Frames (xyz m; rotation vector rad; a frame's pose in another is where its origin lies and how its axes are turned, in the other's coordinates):
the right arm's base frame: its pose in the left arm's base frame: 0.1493 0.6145 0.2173 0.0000 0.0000 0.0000
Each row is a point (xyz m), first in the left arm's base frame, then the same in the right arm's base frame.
Working: the left arm's base frame: its pose in the right arm's base frame: -0.1493 -0.6145 -0.2173 0.0000 0.0000 0.0000

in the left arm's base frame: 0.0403 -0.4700 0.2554
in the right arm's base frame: -0.1090 -1.0845 0.0381
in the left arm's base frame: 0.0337 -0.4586 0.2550
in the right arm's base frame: -0.1156 -1.0731 0.0377
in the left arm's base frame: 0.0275 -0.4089 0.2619
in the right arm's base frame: -0.1218 -1.0234 0.0446
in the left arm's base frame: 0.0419 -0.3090 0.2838
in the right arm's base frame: -0.1074 -0.9235 0.0665
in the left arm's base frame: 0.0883 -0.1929 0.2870
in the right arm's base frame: -0.0610 -0.8074 0.0697
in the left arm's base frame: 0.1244 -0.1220 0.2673
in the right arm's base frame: -0.0249 -0.7365 0.0500
